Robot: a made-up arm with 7 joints. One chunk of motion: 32 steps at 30 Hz.
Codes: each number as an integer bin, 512 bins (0 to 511) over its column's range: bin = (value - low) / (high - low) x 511, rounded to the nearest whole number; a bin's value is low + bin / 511 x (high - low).
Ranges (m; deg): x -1.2..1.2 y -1.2..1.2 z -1.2..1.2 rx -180..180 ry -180..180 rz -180..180
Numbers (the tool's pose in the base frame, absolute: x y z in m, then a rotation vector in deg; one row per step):
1: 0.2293 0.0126 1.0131 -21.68 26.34 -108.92
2: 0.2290 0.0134 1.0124 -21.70 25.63 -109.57
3: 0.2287 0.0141 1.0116 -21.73 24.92 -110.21
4: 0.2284 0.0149 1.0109 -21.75 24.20 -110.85
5: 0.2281 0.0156 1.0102 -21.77 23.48 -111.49
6: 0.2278 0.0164 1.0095 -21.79 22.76 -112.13
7: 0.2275 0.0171 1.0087 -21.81 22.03 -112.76
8: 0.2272 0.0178 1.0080 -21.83 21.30 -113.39
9: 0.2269 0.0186 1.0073 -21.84 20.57 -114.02
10: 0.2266 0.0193 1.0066 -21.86 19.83 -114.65
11: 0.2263 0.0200 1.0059 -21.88 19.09 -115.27
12: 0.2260 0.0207 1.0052 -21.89 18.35 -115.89
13: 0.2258 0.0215 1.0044 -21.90 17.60 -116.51
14: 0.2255 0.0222 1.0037 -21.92 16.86 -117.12
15: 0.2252 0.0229 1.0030 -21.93 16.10 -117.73
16: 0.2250 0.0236 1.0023 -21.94 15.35 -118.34
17: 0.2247 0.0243 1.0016 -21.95 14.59 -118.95
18: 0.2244 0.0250 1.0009 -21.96 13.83 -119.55
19: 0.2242 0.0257 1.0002 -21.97 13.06 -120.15
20: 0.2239 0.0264 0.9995 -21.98 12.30 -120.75
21: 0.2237 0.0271 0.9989 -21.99 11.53 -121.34
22: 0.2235 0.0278 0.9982 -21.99 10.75 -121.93
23: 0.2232 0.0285 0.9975 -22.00 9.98 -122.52
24: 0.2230 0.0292 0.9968 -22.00 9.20 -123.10
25: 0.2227 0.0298 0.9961 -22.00 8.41 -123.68
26: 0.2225 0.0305 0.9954 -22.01 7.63 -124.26
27: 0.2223 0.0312 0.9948 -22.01 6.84 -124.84
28: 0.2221 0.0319 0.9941 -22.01 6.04 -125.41
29: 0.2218 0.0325 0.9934 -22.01 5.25 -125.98
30: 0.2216 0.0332 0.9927 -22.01 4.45 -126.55
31: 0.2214 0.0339 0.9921 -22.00 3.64 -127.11
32: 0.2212 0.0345 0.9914 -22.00 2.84 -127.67
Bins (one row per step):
1: 304 258 471 225 293 101
2: 304 258 471 225 292 100
3: 304 259 471 225 291 99
4: 304 259 471 225 290 98
5: 304 259 471 225 289 97
6: 304 259 470 225 288 96
7: 304 259 470 225 287 95
8: 304 259 470 225 286 95
9: 304 259 470 224 285 94
10: 304 260 470 224 284 93
11: 304 260 470 224 283 92
12: 304 260 470 224 282 91
13: 304 260 469 224 280 90
14: 304 260 469 224 279 89
15: 303 260 469 224 278 88
16: 303 261 469 224 277 88
17: 303 261 469 224 276 87
18: 303 261 469 224 275 86
19: 303 261 468 224 274 85
20: 303 261 468 224 273 84
21: 303 261 468 224 272 83
22: 303 261 468 224 271 82
23: 303 262 468 224 270 82
24: 303 262 468 224 269 81
25: 303 262 468 224 267 80
26: 303 262 467 224 266 79
27: 303 262 467 224 265 78
28: 303 262 467 224 264 77
29: 303 262 467 224 263 77
30: 303 263 467 224 262 76
31: 303 263 467 224 261 75
32: 303 263 467 224 260 74

